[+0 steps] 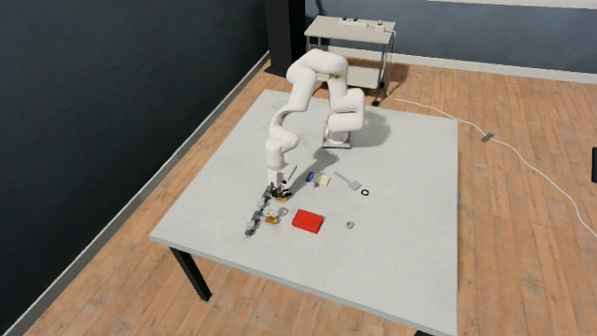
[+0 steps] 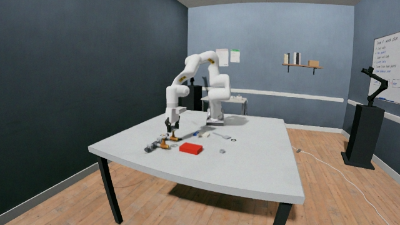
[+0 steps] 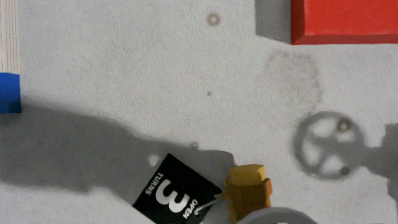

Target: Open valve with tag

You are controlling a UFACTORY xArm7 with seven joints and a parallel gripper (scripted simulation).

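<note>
My gripper is now 4 cm past the black tag, 1 cm to the left of it and 9 cm above it. From my hand the other things lie so: red block 4 cm ahead, 18 cm to the left, 7 cm below; grey nut 4 cm behind, 35 cm to the left, 8 cm below; blue box 21 cm behind, 9 cm to the left, 8 cm below.
</note>
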